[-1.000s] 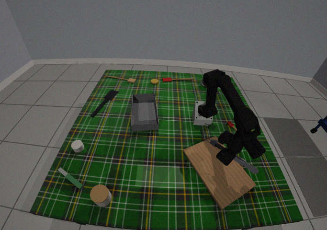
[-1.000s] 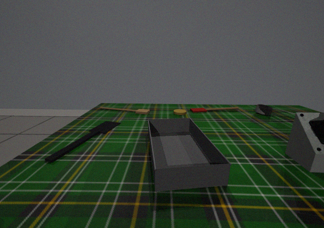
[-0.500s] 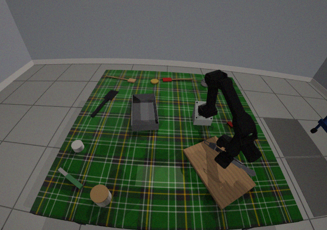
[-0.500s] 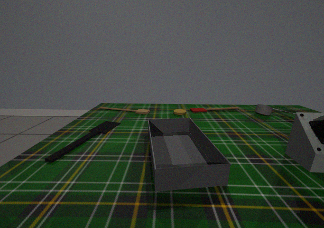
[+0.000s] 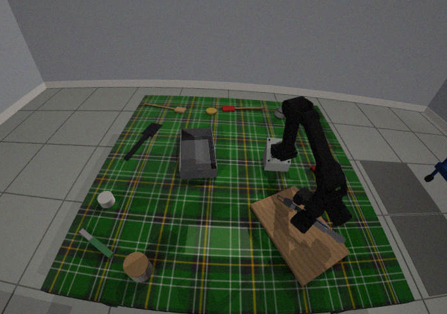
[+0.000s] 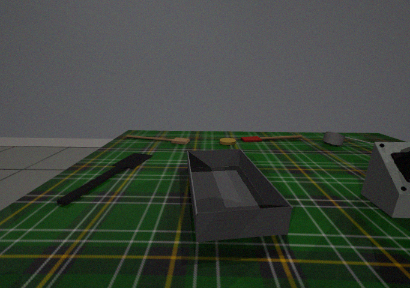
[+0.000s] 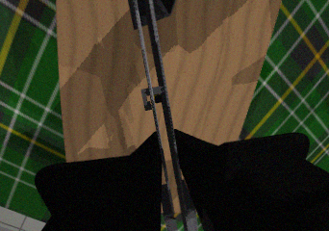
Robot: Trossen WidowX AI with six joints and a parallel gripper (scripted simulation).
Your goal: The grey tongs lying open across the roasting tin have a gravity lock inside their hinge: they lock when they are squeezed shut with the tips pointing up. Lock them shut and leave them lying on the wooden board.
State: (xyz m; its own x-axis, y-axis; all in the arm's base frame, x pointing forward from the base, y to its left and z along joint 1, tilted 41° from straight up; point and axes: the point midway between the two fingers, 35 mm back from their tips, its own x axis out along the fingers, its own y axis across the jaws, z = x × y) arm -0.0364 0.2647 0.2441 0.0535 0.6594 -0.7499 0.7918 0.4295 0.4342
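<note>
Right now my gripper tip is 6 cm above the wooden board. Round my gripper tip: grey roasting tin: 42 cm to the right, 42 cm ahead, 4 cm below; then cork-lidded jar: 58 cm ahead, 15 cm to the left, 3 cm below; then green-handled tool: 78 cm ahead, 6 cm to the left, 6 cm below.
</note>
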